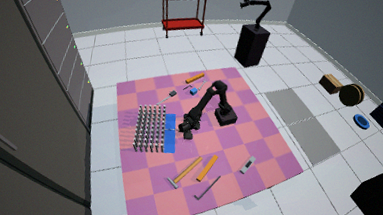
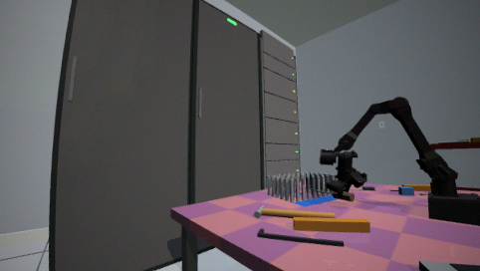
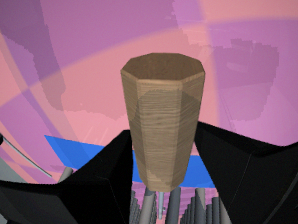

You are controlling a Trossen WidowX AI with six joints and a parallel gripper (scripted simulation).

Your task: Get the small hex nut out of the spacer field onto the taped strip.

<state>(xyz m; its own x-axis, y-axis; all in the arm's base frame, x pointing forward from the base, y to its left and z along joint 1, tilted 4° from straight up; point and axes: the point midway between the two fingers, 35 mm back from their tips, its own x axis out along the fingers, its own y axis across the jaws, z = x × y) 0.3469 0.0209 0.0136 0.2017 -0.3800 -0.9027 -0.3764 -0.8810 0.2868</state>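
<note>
Now: gripper tip 100 mm short of the blue taped strip, 40 mm to the left of it and 40 mm above it. Also, from my gripper tip: thin-shafted pick: 100 mm ahead, 40 mm to the right; then grey block: 440 mm to the left, 320 mm behind, 20 mm below; then blue cube: 370 mm to the right, 250 mm behind, 20 mm below.
</note>
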